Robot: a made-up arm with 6 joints. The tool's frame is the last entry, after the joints. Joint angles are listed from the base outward. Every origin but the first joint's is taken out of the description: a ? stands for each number. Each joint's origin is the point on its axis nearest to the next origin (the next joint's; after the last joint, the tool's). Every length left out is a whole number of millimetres.
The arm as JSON. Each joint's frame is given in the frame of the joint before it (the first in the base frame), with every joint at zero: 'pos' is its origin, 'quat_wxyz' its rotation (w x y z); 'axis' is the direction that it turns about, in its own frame. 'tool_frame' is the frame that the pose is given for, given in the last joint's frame.
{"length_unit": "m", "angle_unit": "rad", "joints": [
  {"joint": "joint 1", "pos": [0.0, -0.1, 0.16], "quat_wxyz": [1.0, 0.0, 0.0, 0.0], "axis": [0.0, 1.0, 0.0]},
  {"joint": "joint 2", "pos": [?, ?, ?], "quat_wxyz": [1.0, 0.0, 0.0, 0.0], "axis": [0.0, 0.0, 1.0]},
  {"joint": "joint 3", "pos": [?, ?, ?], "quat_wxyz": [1.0, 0.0, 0.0, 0.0], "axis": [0.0, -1.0, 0.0]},
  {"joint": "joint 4", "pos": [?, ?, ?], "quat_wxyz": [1.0, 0.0, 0.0, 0.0], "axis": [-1.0, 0.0, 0.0]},
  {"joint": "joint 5", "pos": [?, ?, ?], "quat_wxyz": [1.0, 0.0, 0.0, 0.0], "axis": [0.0, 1.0, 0.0]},
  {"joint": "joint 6", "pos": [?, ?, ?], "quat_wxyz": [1.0, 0.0, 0.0, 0.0], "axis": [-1.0, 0.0, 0.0]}
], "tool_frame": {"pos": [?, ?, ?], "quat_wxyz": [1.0, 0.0, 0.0, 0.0]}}
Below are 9 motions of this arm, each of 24 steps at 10 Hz.
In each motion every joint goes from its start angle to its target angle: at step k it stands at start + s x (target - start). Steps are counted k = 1, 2, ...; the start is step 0. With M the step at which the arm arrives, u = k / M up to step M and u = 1 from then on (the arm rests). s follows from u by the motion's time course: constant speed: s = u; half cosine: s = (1 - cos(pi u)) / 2; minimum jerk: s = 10 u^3 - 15 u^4 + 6 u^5.
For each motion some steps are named. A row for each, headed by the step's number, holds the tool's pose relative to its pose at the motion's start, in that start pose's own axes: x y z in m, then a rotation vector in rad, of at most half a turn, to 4 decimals.
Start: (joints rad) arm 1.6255 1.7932 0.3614 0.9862 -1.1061 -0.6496
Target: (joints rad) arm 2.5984 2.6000 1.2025 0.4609 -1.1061 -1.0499
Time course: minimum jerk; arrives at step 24
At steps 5, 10, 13, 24:
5: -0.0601 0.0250 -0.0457 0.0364 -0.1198 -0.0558
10: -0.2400 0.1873 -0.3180 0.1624 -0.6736 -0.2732
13: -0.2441 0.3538 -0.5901 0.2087 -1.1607 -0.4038
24: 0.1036 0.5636 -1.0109 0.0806 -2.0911 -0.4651

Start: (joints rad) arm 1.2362 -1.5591 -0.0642 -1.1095 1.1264 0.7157
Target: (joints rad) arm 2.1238 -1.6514 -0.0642 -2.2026 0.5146 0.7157
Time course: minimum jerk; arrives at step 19
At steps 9, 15, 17, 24:
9: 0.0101 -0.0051 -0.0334 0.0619 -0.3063 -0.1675
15: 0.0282 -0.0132 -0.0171 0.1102 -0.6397 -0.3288
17: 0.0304 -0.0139 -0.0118 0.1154 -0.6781 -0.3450
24: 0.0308 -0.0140 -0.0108 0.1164 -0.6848 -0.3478

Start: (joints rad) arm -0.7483 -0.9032 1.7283 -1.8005 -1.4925 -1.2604
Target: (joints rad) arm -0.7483 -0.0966 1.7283 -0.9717 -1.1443 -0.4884
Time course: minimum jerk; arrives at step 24
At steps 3, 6, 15, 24:
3: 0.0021 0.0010 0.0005 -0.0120 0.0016 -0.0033
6: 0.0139 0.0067 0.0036 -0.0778 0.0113 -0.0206
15: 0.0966 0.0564 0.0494 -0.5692 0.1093 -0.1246
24: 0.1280 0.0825 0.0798 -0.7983 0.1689 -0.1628

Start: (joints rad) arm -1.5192 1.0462 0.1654 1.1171 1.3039 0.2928
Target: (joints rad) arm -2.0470 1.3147 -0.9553 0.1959 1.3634 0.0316
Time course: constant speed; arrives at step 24
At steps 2, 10, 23, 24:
2: 0.0383 -0.0385 0.0342 -0.0407 -0.0019 0.0616
10: 0.1623 -0.1580 0.1829 -0.1878 0.1001 0.2888
23: 0.2668 -0.2626 0.3582 -0.2600 0.5890 0.5183
24: 0.2691 -0.2685 0.3652 -0.2520 0.6385 0.5259

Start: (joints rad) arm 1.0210 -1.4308 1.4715 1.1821 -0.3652 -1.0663
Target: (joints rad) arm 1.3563 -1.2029 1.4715 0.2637 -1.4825 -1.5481
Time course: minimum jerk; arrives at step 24
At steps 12, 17, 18, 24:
12: 0.0903 -0.2456 -0.3464 0.7618 -0.4735 0.5390
17: 0.1960 -0.2704 -0.5640 1.2206 -0.8597 0.8601
18: 0.2103 -0.2667 -0.5896 1.2770 -0.9195 0.8995
24: 0.2394 -0.2548 -0.6394 1.3881 -1.0523 0.9777

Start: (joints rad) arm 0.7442 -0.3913 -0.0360 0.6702 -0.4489 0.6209
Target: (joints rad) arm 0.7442 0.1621 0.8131 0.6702 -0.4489 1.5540
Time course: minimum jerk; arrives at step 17
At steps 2, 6, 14, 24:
2: -0.0004 0.0028 -0.0030 -0.0134 -0.0105 -0.0089
6: -0.0009 0.0551 -0.0586 -0.2244 -0.1640 -0.1798
14: 0.1200 0.2756 -0.2487 -0.6880 -0.3080 -0.9239
24: 0.1329 0.2897 -0.2571 -0.7030 -0.2970 -0.9704

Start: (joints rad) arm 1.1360 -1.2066 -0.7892 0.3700 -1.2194 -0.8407
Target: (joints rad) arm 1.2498 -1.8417 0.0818 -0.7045 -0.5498 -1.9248
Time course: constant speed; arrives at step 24
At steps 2, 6, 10, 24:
2: -0.0802 0.0285 -0.0271 0.0743 -0.1016 -0.0884
6: -0.2151 0.0887 -0.1166 0.2441 -0.3290 -0.2150
10: -0.3062 0.1431 -0.2427 0.4362 -0.5746 -0.2658
24: -0.2507 0.1802 -0.7254 1.2023 -1.2685 0.1899

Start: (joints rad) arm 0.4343 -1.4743 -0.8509 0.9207 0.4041 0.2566
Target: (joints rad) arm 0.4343 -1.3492 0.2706 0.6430 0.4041 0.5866
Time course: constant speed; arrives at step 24
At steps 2, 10, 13, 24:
2: -0.0195 0.0349 -0.0302 0.0141 -0.0455 -0.0723
10: -0.0415 0.1889 -0.1463 0.0697 -0.2328 -0.3610
13: -0.0267 0.2478 -0.1847 0.0904 -0.3048 -0.4692
24: 0.1206 0.4352 -0.2803 0.1691 -0.5730 -0.8673

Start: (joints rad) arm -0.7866 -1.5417 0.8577 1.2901 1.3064 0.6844
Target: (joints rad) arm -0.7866 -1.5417 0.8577 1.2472 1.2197 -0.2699
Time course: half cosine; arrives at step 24
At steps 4, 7, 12, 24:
4: 0.0016 -0.0032 -0.0028 0.0647 -0.0063 -0.0013
7: 0.0049 -0.0088 -0.0088 0.1889 -0.0186 -0.0027
12: 0.0130 -0.0194 -0.0260 0.4831 -0.0485 -0.0001
24: 0.0287 -0.0260 -0.0604 0.9665 -0.0970 0.0231

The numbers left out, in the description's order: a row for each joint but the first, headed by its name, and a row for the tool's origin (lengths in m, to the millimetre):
joint 2: 0.08 0.0 -0.33
joint 3: -0.1 -0.04 0.0
joint 4: -0.18 0.0 0.11
joint 5: 0.0 -0.45 -0.09
joint 6: -0.11 0.0 -0.14
tool: 0.0 -0.03 0.06

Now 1 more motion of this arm.
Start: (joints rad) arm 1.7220 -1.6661 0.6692 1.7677 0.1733 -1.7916
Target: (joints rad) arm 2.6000 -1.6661 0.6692 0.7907 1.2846 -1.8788
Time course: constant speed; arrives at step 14
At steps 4, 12, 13, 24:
4: -0.0029 -0.1142 -0.0294 0.1137 -0.0418 -0.1589
12: 0.1159 -0.2674 -0.0088 0.2408 0.0383 -0.5122
13: 0.1402 -0.2764 0.0009 0.2400 0.0574 -0.5616
24: 0.1662 -0.2828 0.0119 0.2346 0.0772 -0.6124

